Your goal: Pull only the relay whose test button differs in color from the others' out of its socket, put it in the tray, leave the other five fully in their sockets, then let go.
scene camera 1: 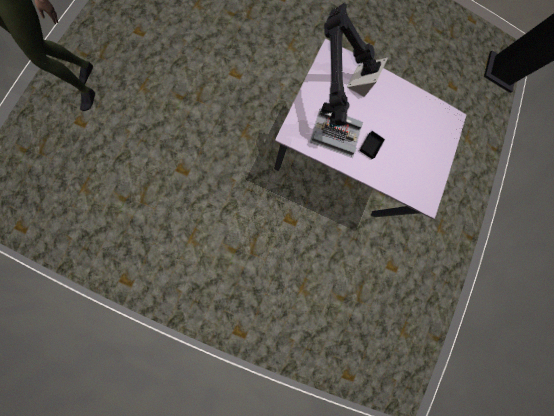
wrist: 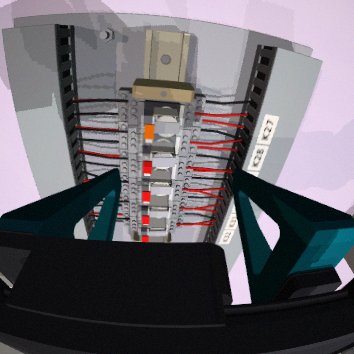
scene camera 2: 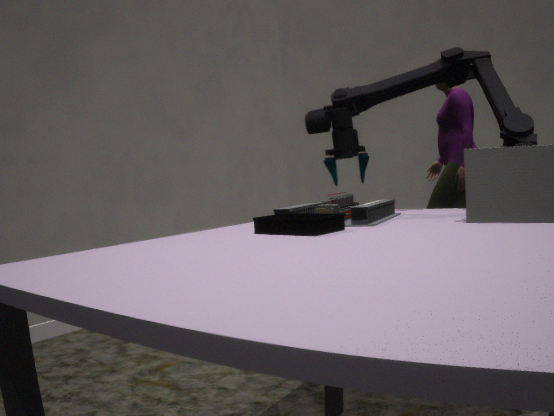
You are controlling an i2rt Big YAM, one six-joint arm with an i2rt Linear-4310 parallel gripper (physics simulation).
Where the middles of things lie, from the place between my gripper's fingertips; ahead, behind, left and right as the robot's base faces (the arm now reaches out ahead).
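Tan end block (wrist: pixel 142 87): 7 cm below my hand, 4 cm to the right of it, 1 cm ahead of it. Grey panel (wrist: pixel 219 60): 9 cm below my hand, 7 cm to the left of it.
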